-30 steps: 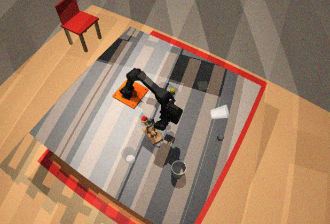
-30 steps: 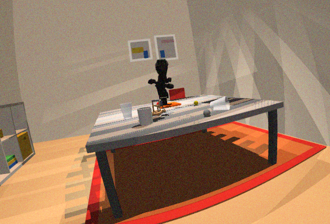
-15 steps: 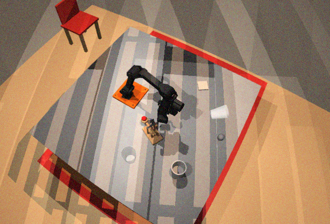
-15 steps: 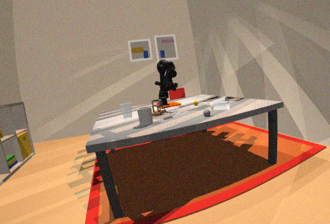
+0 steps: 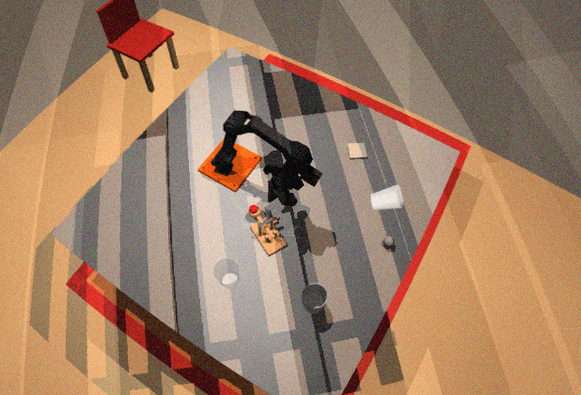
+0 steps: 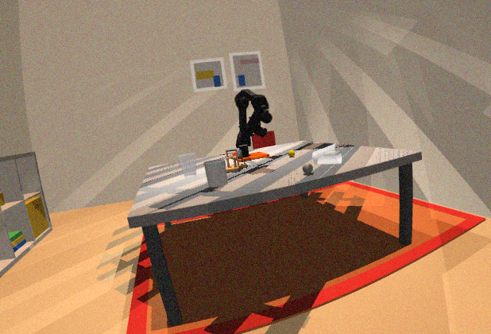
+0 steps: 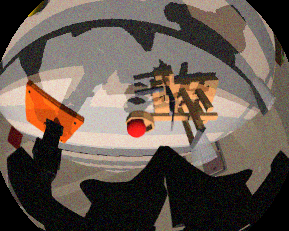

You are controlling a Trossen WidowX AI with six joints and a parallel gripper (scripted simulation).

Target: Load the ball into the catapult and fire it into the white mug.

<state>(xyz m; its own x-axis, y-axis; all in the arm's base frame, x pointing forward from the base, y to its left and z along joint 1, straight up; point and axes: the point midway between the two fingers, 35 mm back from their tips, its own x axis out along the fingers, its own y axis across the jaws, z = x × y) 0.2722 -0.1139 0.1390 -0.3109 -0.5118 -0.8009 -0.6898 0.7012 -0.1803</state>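
Now: the red ball 6 cm behind my gripper tip, 2 cm to the right of it and 6 cm below it. Also, from my gripper tip: yellow ball 4 cm ahead, 29 cm to the left, 11 cm below; wooden catapult 4 cm to the right, 7 cm below; white mug 28 cm ahead, 27 cm to the right, 10 cm below.
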